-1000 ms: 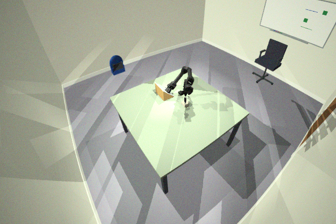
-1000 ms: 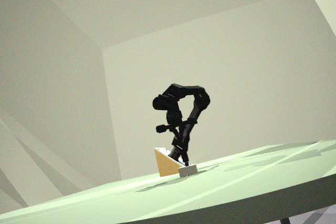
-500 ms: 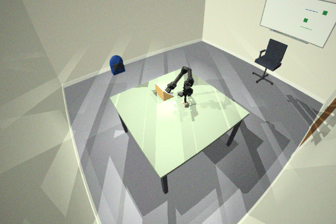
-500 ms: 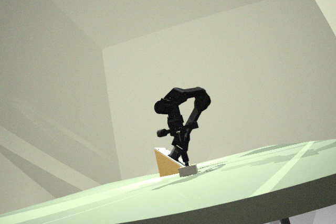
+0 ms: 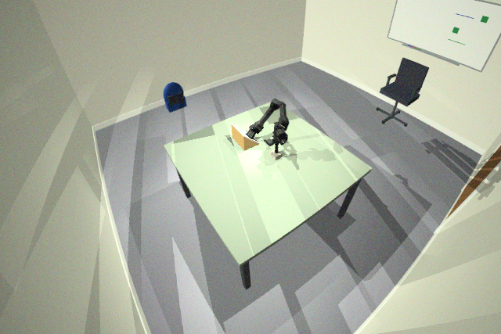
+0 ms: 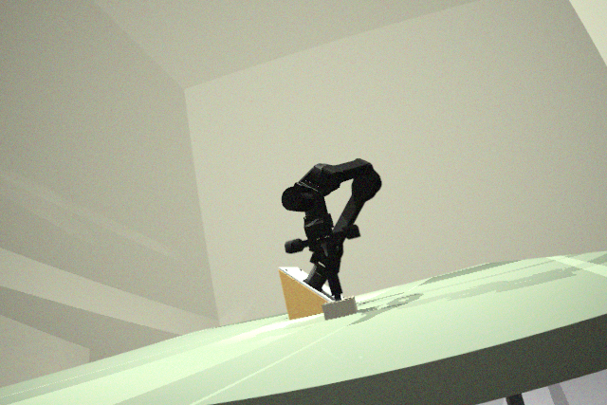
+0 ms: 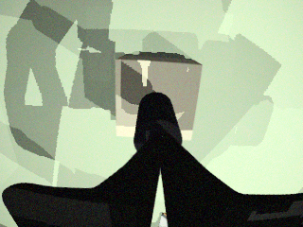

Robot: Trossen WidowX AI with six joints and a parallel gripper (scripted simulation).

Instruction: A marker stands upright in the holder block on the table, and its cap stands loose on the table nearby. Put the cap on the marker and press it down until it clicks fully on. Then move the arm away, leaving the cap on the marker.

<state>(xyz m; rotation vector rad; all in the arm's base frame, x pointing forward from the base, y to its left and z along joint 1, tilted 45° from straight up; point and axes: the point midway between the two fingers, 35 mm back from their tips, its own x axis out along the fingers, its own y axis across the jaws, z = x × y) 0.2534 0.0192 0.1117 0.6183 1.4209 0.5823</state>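
Now: the black cap 3 cm below my gripper tip. The rest, counted from my gripper tip: pale holder block 8 cm below.
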